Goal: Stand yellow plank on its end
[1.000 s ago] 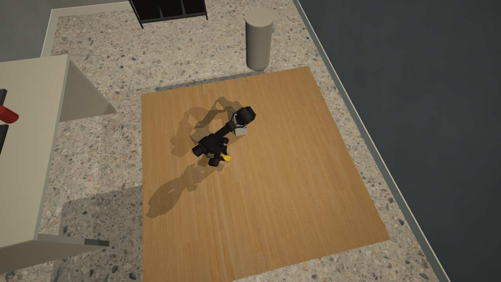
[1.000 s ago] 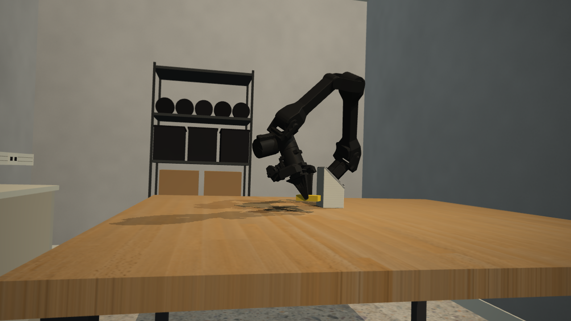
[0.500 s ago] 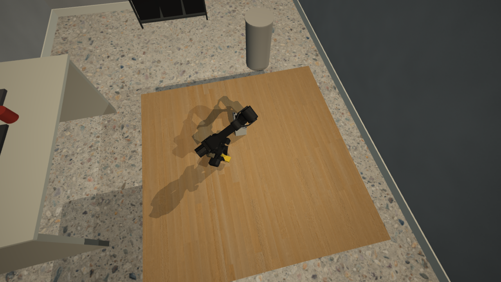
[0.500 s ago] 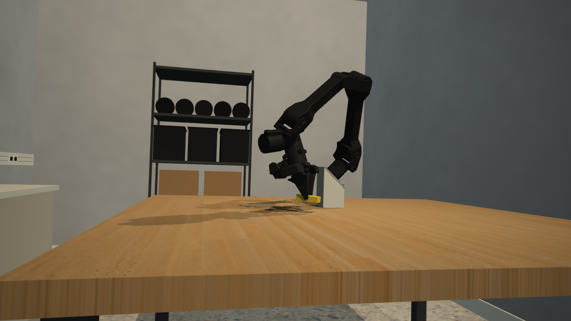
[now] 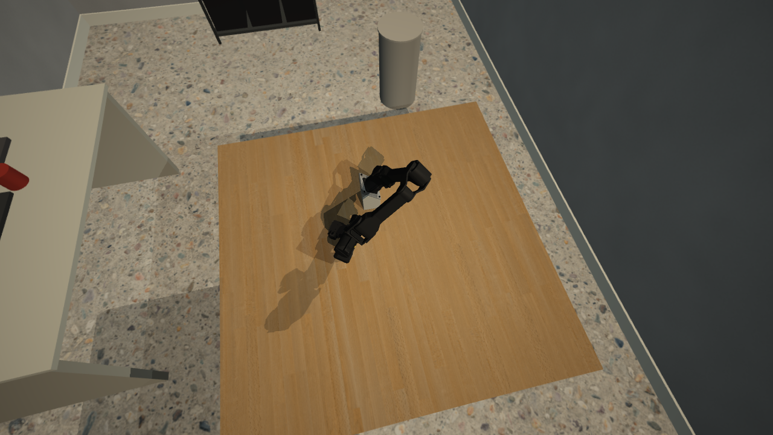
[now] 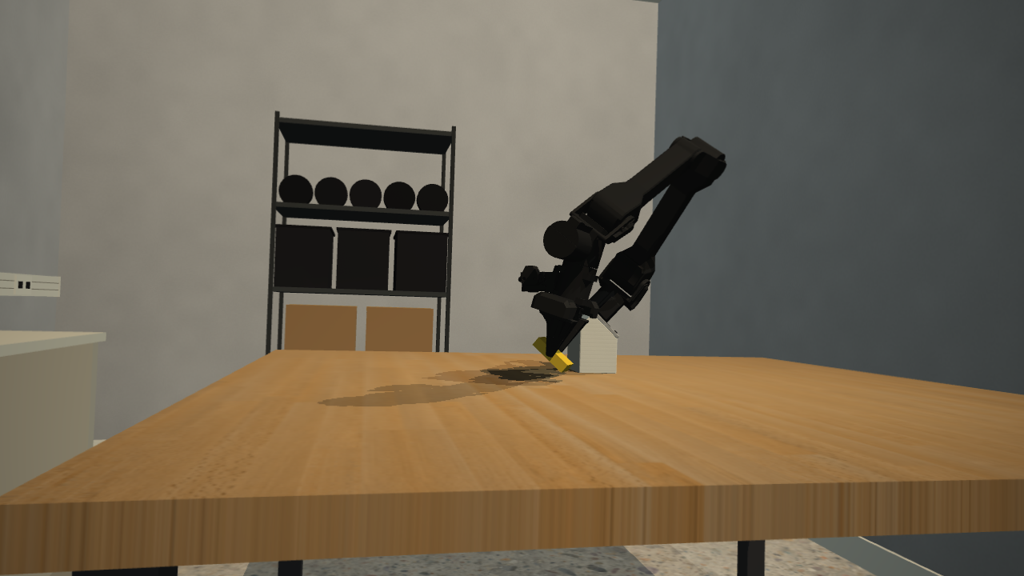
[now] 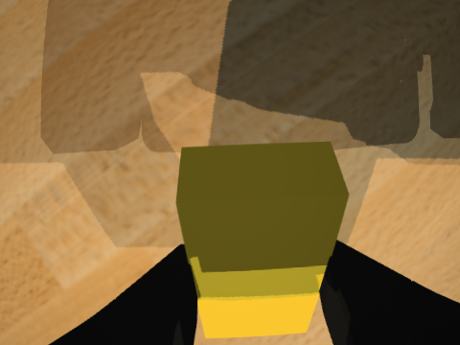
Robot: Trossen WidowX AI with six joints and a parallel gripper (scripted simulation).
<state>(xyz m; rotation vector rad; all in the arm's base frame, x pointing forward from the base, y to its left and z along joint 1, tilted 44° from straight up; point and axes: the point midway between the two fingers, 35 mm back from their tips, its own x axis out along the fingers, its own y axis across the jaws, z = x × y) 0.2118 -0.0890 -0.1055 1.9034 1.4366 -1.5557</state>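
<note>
My hand is 3 cm above the yellow plank and 1 cm to the left of it.
</note>
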